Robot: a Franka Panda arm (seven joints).
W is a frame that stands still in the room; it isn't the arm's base.
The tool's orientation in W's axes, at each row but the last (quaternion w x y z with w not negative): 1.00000 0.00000 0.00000 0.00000; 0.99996 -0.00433 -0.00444 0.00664; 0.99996 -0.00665 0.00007 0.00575; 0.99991 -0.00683 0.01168 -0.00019; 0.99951 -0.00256 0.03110 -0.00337
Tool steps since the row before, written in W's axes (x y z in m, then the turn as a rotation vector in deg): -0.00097 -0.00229 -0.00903 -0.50 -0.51 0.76; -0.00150 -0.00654 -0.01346 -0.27 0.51 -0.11; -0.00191 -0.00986 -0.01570 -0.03 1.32 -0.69; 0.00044 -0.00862 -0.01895 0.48 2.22 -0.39; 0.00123 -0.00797 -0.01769 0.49 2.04 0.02
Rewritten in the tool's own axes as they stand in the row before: -0.00097 -0.00229 -0.00903 -0.50 -0.51 0.76; -0.00171 -0.00640 -0.01350 -0.26 0.51 -0.10; -0.00202 -0.00963 -0.01583 -0.01 1.33 -0.67; 0.00089 -0.00836 -0.01905 0.49 2.23 -0.35; 0.00238 -0.00787 -0.01762 0.47 2.04 0.06
